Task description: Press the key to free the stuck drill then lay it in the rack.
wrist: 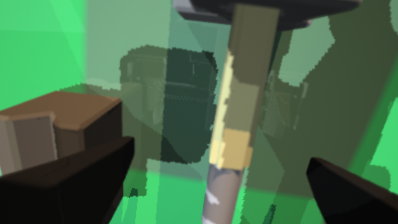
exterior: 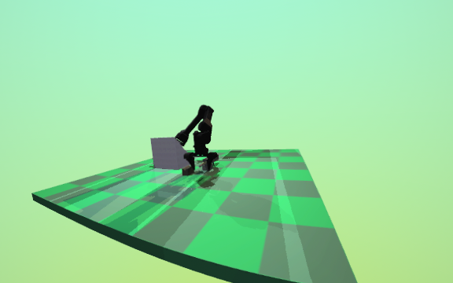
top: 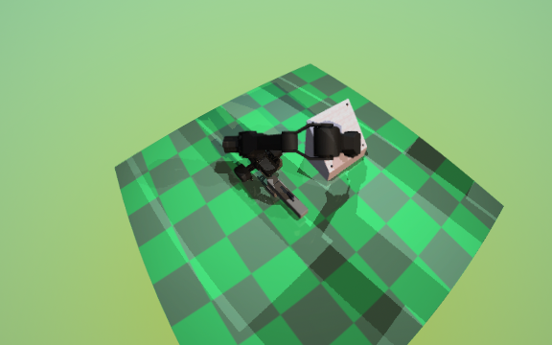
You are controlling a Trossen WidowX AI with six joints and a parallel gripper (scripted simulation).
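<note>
Now: gripper tip 5 cm to the right of the drill, 3 cm below it and 1 cm past it. Also, from my gripper tip: rack (8 cm behind, 2 cm to the right); then dark key (17 cm to the left, 3 cm above, 2 cm behind); then long grey block (15 cm to the left, 2 cm behind, 2 cm above).
</note>
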